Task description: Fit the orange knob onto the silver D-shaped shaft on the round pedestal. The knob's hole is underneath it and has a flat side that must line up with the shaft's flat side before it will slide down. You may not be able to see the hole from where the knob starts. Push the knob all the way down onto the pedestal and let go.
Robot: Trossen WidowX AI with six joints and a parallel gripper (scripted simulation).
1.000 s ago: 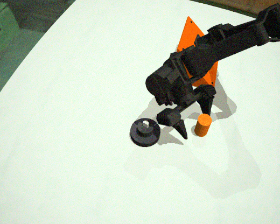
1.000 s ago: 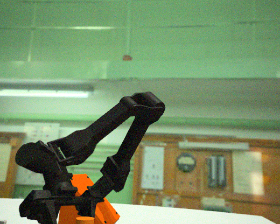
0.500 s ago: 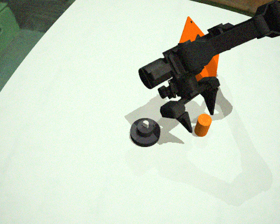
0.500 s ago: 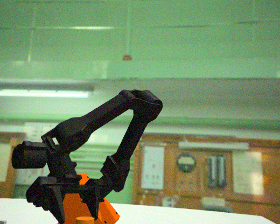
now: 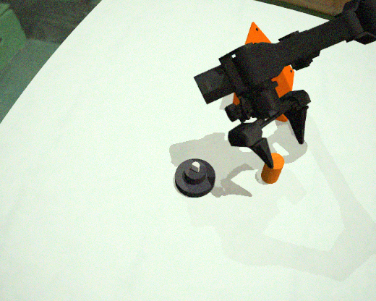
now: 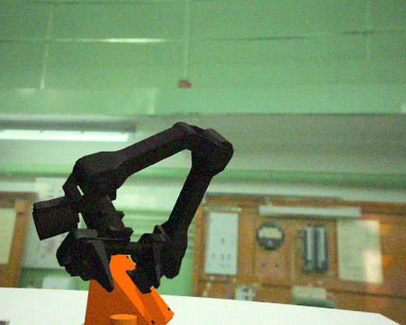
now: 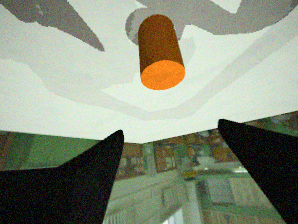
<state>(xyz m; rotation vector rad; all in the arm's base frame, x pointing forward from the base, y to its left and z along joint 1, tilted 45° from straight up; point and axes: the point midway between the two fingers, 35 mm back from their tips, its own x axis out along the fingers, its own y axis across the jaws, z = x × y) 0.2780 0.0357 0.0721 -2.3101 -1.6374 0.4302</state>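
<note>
The orange knob lies 6 cm below my gripper tip, 2 cm to the right of it and 1 cm behind it. Round my gripper tip: round pedestal (17 cm to the right, 7 cm below, 6 cm ahead).
</note>
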